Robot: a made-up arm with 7 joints.
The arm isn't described. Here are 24 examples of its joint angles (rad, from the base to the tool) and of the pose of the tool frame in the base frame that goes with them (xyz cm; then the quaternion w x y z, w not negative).
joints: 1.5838 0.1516 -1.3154 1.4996 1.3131 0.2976 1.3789
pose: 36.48 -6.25 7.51 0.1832 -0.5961 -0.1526 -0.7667
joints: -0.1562 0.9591 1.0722 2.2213 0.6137 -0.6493 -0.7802
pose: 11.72 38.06 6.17 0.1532 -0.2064 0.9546 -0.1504
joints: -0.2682 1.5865 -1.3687 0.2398 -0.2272 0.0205 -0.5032
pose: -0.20 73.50 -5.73 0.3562 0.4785 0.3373 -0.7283
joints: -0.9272 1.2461 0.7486 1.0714 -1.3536 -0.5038 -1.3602
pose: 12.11 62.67 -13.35 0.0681 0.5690 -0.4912 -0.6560
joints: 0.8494 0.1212 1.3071 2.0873 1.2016 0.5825 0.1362
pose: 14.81 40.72 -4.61 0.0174 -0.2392 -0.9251 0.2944
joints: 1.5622 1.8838 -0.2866 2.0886 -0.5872 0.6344 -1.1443
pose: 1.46 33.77 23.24 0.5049 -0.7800 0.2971 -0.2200
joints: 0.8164 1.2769 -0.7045 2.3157 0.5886 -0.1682 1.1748
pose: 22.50 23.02 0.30 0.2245 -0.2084 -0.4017 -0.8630
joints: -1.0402 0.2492 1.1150 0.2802 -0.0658 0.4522 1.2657
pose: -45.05 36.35 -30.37 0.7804 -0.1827 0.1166 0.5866
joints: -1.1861 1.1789 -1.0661 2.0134 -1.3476 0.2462 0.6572
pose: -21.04 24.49 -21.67 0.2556 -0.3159 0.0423 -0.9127
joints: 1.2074 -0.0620 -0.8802 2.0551 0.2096 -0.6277 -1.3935
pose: 21.20 -4.71 8.77 0.0272 -0.4954 -0.8070 0.3203
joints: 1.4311 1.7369 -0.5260 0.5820 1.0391 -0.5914 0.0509
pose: 0.49 70.13 13.32 0.1444 0.5223 -0.8122 0.2160
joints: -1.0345 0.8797 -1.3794 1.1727 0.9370 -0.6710 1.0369
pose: -37.08 31.45 -27.73 0.6982 -0.7089 0.0870 -0.0496
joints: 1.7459 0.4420 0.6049 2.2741 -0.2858 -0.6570 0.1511
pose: 3.30 31.84 18.36 0.6067 -0.5105 0.6007 -0.1018
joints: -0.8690 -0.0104 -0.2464 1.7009 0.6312 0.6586 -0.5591
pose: -3.46 8.37 -38.05 0.9850 -0.0369 0.0024 0.1687
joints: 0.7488 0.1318 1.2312 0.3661 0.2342 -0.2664 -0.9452
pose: 40.03 32.22 -38.18 0.4858 0.2223 -0.1709 0.8278
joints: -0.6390 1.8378 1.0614 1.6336 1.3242 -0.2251 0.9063
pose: 29.47 37.10 16.90 0.3984 -0.1374 -0.6873 -0.5916
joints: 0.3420 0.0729 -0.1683 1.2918 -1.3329 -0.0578 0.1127
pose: 37.93 13.73 -27.69 0.4877 0.4014 -0.5569 -0.5393
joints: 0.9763 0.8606 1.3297 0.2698 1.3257 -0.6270 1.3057
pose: 27.67 63.93 -16.57 0.2057 -0.1020 0.9127 -0.3380
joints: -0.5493 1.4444 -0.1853 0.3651 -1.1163 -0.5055 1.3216
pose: 3.65 71.68 -12.79 0.5517 -0.1492 0.6966 -0.4338
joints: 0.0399 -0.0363 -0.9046 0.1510 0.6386 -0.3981 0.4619
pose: 4.92 9.98 -58.17 0.9049 -0.3081 -0.2357 -0.1752
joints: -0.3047 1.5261 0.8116 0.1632 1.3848 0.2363 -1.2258
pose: 3.18 73.92 -0.29 0.2352 0.5527 -0.1210 0.7903
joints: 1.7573 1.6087 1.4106 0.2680 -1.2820 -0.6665 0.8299
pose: -9.53 72.89 -0.60 0.4053 0.5585 -0.7044 0.1660
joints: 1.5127 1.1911 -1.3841 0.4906 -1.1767 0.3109 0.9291
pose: 32.66 62.17 0.54 0.7000 0.5419 0.3141 -0.3430
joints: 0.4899 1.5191 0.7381 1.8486 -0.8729 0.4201 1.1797
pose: 9.59 39.55 24.19 0.5376 0.7556 -0.3092 -0.2107
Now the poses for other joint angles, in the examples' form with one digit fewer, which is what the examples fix.
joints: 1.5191 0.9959 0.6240 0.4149 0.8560 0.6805 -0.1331
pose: 25.6 66.3 7.8 0.407 -0.256 -0.680 0.554
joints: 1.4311 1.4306 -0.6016 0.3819 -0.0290 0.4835 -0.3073
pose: 14.8 70.8 6.6 0.585 0.713 -0.238 0.306
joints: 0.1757 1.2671 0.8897 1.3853 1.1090 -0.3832 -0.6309
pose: 15.3 56.2 12.4 0.046 0.230 -0.878 0.418
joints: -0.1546 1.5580 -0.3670 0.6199 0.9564 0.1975 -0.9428
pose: 13.9 68.9 -8.8 0.512 0.829 -0.181 0.136
